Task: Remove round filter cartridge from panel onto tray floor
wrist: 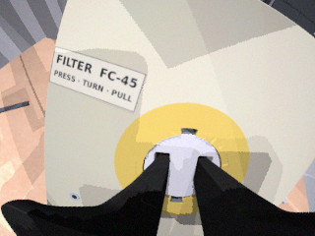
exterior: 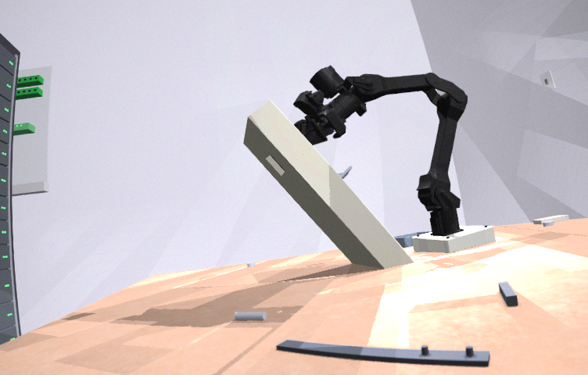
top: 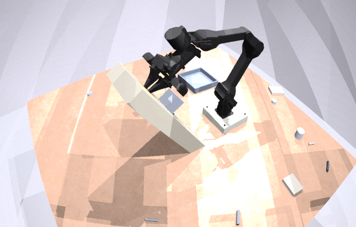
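Right now my gripper tip is 10 mm short of the round filter cartridge and 10 mm above it. The rest, counted from my gripper tip: blue tray (430 mm behind, 290 mm to the right, 270 mm below).
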